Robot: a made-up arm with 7 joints.
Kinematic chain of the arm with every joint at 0, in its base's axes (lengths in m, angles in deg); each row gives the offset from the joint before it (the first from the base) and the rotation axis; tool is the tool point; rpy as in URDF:
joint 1: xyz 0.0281 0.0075 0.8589 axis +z
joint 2: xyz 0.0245 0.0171 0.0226 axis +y
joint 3: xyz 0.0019 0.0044 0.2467 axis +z
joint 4: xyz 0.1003 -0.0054 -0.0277 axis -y
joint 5: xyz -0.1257 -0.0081 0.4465 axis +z
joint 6: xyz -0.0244 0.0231 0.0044 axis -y
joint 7: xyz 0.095 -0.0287 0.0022 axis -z
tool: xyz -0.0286 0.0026 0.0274 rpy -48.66 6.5 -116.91
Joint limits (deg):
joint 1: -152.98..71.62
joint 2: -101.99..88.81
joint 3: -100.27..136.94
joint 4: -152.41..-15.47
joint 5: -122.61..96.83
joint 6: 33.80..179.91
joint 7: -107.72..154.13
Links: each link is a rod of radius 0.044 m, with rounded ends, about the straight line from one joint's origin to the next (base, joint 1, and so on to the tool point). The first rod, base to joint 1, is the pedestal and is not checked.
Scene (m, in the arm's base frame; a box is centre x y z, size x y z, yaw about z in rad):
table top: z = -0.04
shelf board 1: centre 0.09 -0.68 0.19 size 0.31 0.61 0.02 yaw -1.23
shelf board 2: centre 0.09 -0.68 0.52 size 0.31 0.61 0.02 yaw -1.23
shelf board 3: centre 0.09 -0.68 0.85 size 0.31 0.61 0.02 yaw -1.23
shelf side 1: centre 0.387 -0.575 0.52 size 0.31 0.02 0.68 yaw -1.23
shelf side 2: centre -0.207 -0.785 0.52 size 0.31 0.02 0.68 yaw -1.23
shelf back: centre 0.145 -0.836 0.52 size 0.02 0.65 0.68 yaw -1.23
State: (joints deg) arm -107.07 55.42 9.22 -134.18 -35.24 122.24 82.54
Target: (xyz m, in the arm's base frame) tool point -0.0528 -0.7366 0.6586
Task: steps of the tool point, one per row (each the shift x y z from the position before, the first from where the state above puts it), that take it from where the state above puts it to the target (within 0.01 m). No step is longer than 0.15 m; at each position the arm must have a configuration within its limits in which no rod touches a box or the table.
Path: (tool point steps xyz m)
1: -0.0928 -0.0483 0.0796
2: -0.0859 -0.0191 0.0896
3: -0.0724 0.0084 0.0926
4: 0.0021 -0.0676 -0.0028
5: 0.0150 -0.0655 -0.0019
6: 0.0246 -0.0604 -0.0003
7: 0.0300 -0.0527 0.0015
8: 0.0312 -0.0439 0.0035

